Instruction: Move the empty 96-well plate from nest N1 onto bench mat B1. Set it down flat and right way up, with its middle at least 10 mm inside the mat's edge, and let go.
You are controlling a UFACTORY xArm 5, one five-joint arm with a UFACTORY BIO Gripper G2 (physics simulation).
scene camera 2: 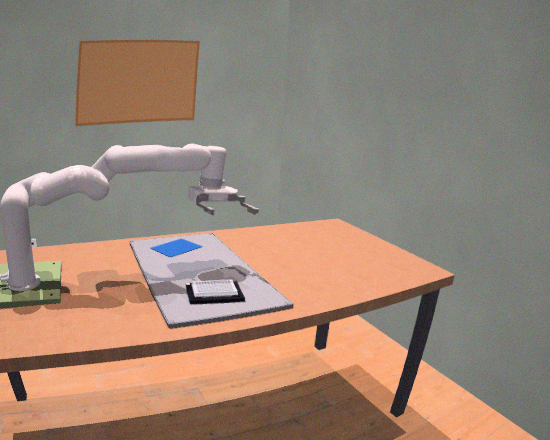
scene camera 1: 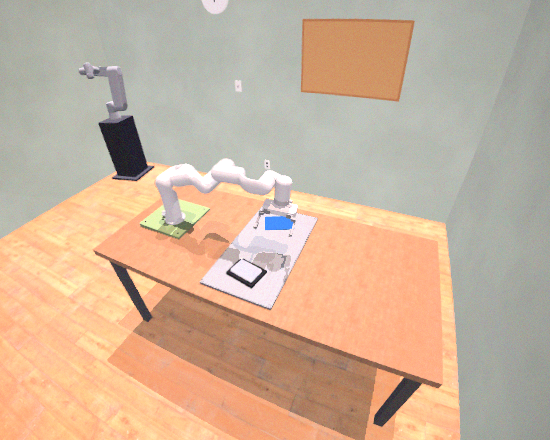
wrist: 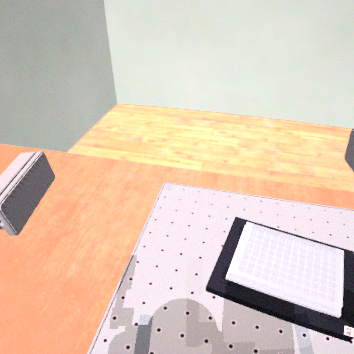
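Where they show: hand, tool point: (scene camera 2: 231, 210) (scene camera 1: 273, 229) (wrist: 189, 180); arm's base, link origin: (scene camera 2: 23, 283) (scene camera 1: 175, 218).
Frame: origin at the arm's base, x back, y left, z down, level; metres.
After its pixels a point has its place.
Note:
The white 96-well plate (scene camera 1: 246, 270) {x -0.576, y -0.326, z -0.014 m} (scene camera 2: 215, 288) {x -0.573, y -0.333, z -0.017 m} (wrist: 287, 267) {x -0.579, y -0.315, z -0.019 m} sits flat, wells up, in the black nest (scene camera 1: 252, 283) {x -0.625, y -0.391, z -0.007 m} (scene camera 2: 217, 300) {x -0.551, y -0.380, z -0.002 m} (wrist: 226, 260) {x -0.646, y -0.333, z -0.005 m} near the front of the perforated board. The blue bench mat (scene camera 1: 278, 223) {x -0.643, y 0.086, z 0.004 m} (scene camera 2: 176, 247) {x -0.646, y 0.091, z 0.004 m} lies bare at the board's back end; it does not show in the wrist view. My gripper (scene camera 1: 273, 230) {x -0.692, y -0.229, z -0.214 m} (scene camera 2: 233, 212) {x -0.692, y -0.229, z -0.214 m} (wrist: 190, 172) {x -0.692, y -0.229, z -0.214 m} is open and empty, pointing down, high above the board's back part. It is well behind and above the plate, which shows low and right in the wrist view.
The grey perforated board (scene camera 1: 260, 297) {x -0.679, y -0.450, z 0.006 m} (scene camera 2: 265, 300) {x -0.682, y -0.435, z 0.006 m} (wrist: 170, 240) {x -0.717, y -0.370, z 0.006 m} lies on the wooden table (scene camera 1: 360, 280) {x -1.119, y -0.250, z 0.019 m} (scene camera 2: 295, 250) {x -1.062, y -0.127, z 0.019 m} (wrist: 75, 225) {x -0.864, y -0.400, z 0.019 m}. My arm stands on a green base plate (scene camera 1: 197, 210) {x -0.099, y 0.113, z 0.002 m} (scene camera 2: 50, 272) {x -0.109, y 0.058, z 0.003 m} at the left. Another arm stands on a black pedestal (scene camera 1: 122, 145) off the table.

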